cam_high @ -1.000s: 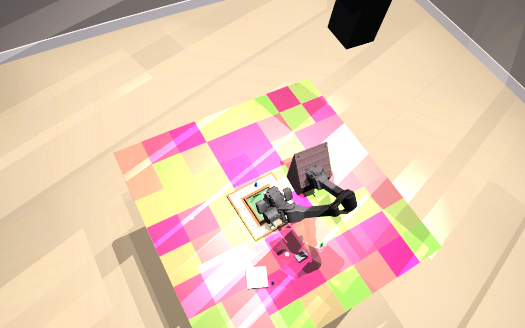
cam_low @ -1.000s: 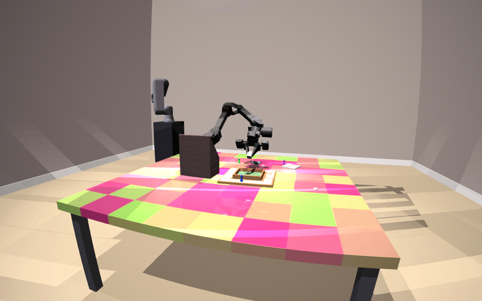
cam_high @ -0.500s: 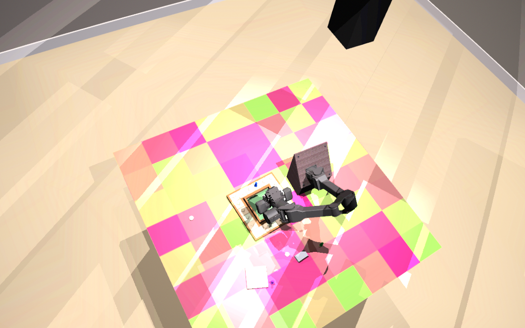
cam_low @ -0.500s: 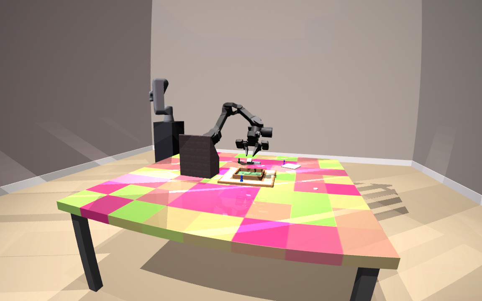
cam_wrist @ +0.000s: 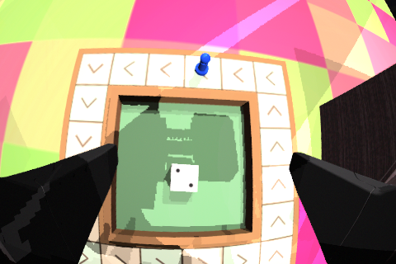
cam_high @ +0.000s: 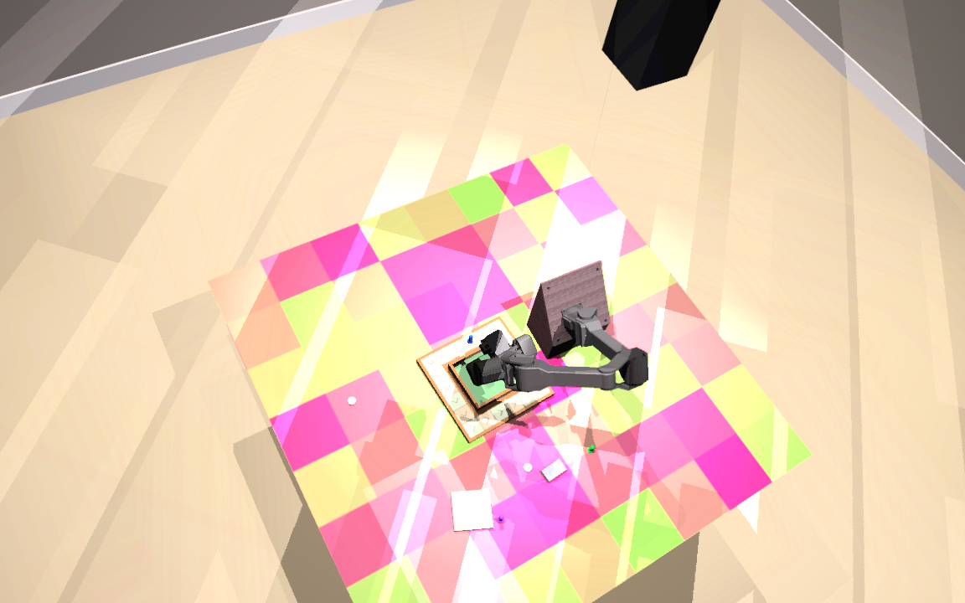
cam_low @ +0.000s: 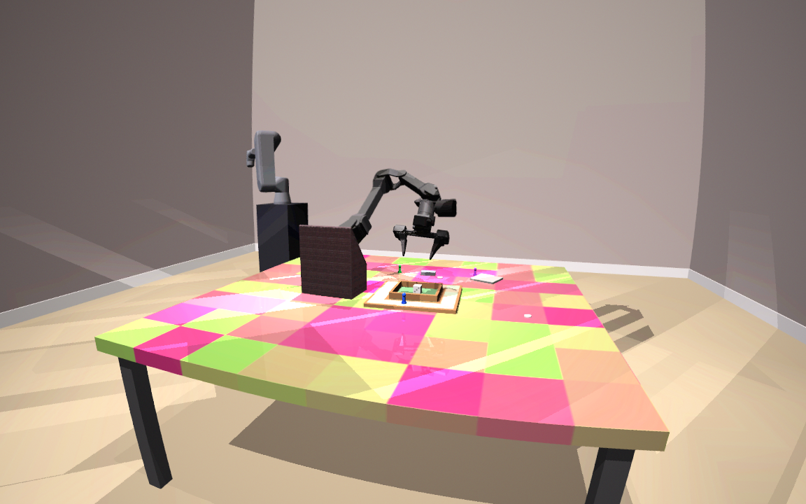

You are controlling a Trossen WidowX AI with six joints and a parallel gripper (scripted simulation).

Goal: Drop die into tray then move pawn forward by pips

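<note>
Now: gripper tip 110 mm to the left of the blue pawn, 110 mm above it and 10 mm past it. Also, from my gripper tip: white card: 320 mm to the left, 210 mm ahead, 130 mm below; green dice tray: 130 mm below; green pin: 320 mm to the left, 160 mm behind, 120 mm below.
</note>
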